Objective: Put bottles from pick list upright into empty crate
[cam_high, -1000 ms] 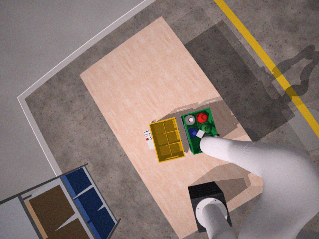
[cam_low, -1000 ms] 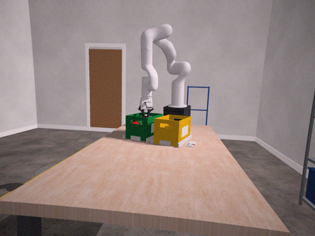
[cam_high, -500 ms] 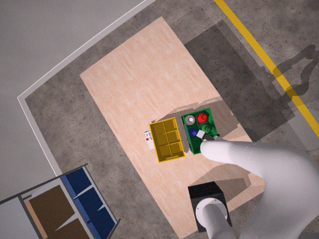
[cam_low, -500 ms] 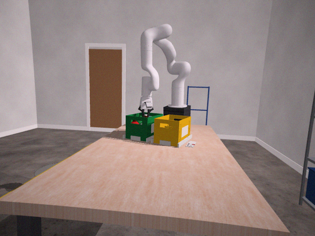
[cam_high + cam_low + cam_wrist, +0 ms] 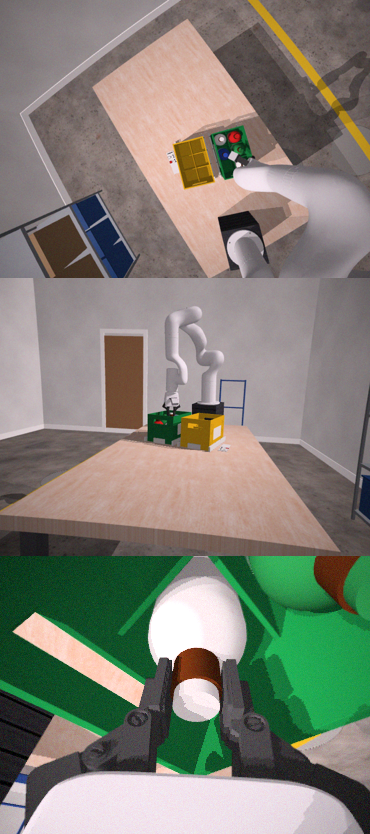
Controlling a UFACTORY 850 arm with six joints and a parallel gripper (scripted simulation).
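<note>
Now: the green bottle 90 mm ahead of my hand, 70 mm below it and 20 mm to the right of it. From my hand the other things lie so: blue-label bottle 100 mm ahead, 70 mm to the left, 70 mm below; red-label bottle 170 mm ahead, 70 mm below, 40 mm to the right; green crate 100 mm ahead, 70 mm below, 20 mm to the left.
</note>
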